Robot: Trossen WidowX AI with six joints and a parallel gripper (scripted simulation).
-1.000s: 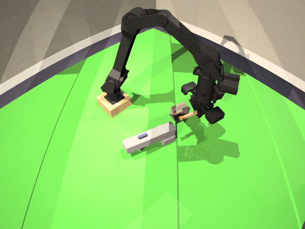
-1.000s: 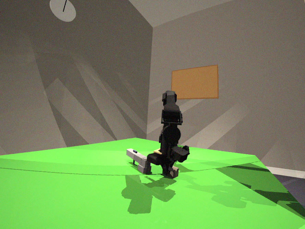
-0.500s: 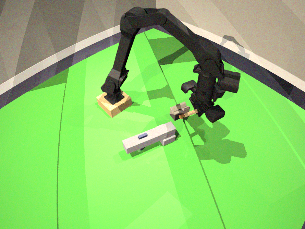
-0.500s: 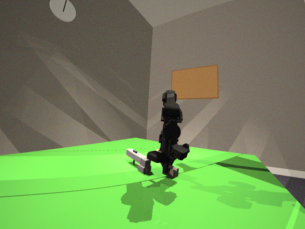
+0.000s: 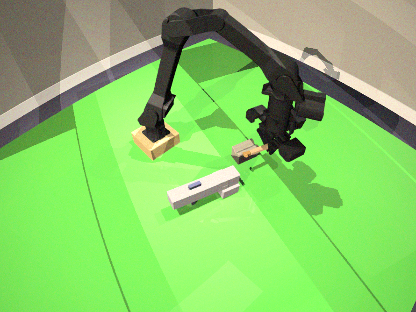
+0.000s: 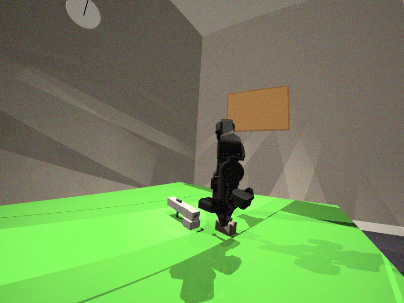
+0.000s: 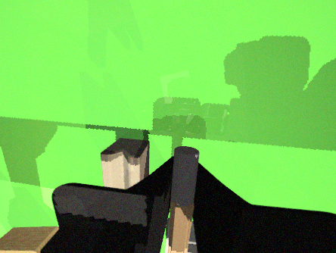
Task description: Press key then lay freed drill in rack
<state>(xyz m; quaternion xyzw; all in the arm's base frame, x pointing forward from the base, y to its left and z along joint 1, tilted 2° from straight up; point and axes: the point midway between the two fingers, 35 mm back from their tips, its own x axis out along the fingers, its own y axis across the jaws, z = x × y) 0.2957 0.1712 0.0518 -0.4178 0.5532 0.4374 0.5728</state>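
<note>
Now: gripper tip 10 mm past the drill, 40 mm to the left of it and 40 mm below it. Also, from my gripper tip: rack 70 mm behind, 20 mm to the right, 30 mm below; blue key 50 mm behind, 230 mm to the right.
</note>
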